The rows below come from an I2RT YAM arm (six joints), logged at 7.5 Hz.
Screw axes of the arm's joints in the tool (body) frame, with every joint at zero. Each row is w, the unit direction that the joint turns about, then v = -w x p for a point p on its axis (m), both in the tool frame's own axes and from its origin. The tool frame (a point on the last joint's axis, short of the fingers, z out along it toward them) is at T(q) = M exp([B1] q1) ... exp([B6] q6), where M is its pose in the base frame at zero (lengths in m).
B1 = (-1, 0, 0, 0, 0.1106, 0)
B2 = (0, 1, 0, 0.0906, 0, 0.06)
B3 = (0, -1, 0, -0.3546, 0, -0.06)
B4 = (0, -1, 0, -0.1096, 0, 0)
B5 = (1, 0, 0, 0, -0.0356, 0)
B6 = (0, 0, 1, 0, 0, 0)
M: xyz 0.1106 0 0.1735 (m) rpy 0 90 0 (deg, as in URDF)
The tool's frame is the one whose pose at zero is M.
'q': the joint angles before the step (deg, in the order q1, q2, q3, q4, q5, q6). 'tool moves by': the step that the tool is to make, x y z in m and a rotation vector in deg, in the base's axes. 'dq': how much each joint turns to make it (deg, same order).
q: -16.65 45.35 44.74 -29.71 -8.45 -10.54
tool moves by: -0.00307 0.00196 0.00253 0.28 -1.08 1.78
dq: -0.05 -0.98 0.00 -0.09 -1.88 -0.42
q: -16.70 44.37 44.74 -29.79 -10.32 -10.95
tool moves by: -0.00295 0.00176 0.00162 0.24 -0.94 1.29
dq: 0.00 -0.95 -0.16 0.00 -1.37 -0.19
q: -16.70 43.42 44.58 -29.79 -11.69 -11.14
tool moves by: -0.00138 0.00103 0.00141 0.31 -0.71 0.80
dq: 0.01 -0.48 -0.02 0.14 -0.94 0.07
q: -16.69 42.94 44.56 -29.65 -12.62 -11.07
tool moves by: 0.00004 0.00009 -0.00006 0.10 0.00 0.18
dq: -0.01 0.01 0.00 -0.01 -0.21 -0.01
